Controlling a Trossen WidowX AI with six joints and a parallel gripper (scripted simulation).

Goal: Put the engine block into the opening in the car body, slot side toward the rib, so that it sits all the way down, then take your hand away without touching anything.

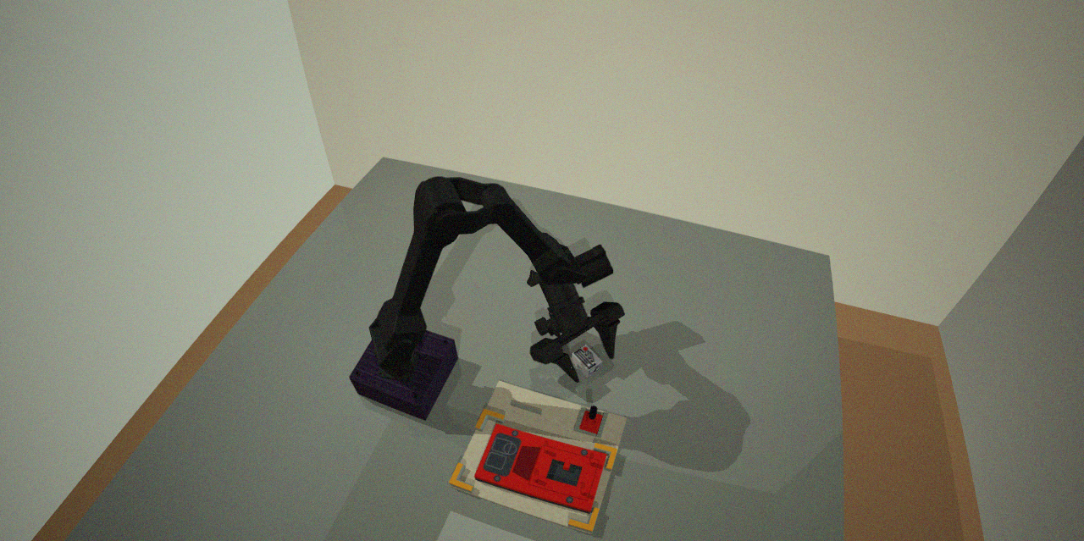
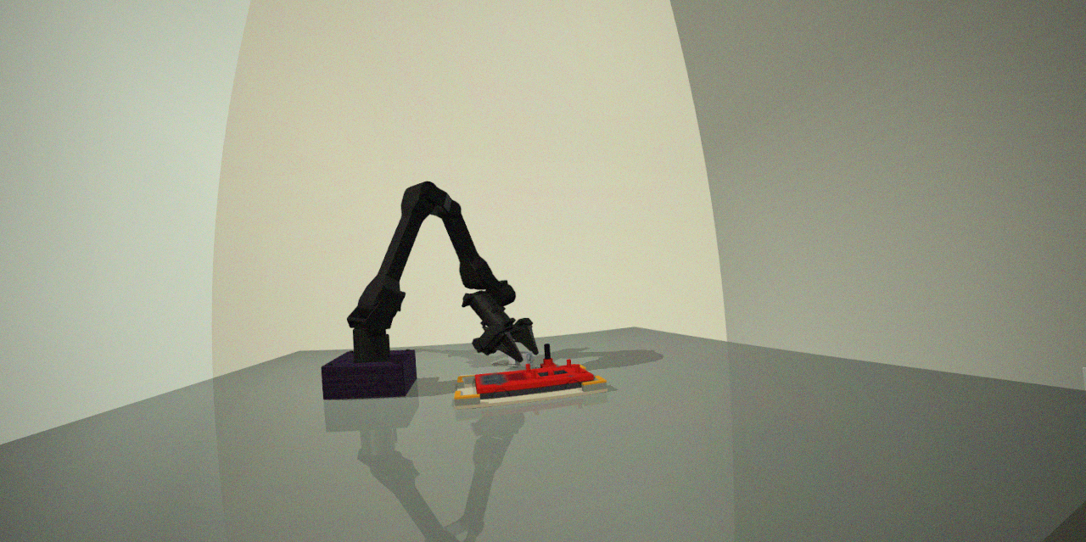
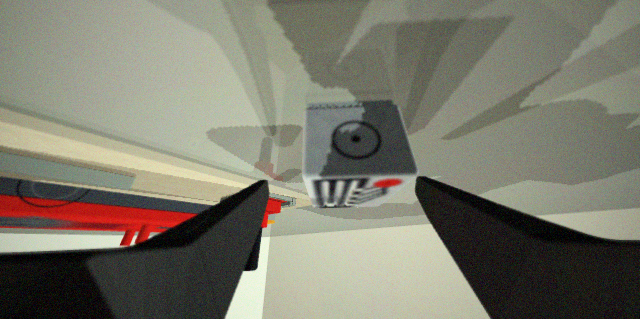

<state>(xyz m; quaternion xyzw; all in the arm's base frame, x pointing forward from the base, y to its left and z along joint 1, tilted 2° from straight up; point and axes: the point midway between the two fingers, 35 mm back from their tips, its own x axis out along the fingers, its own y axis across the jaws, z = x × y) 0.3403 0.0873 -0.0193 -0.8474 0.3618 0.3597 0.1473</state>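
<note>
The engine block lies 20 mm behind my gripper tip, 20 mm to the left of it and 10 mm below it. Also, from my gripper tip: black upright peg: 110 mm to the right, 20 mm above.
</note>
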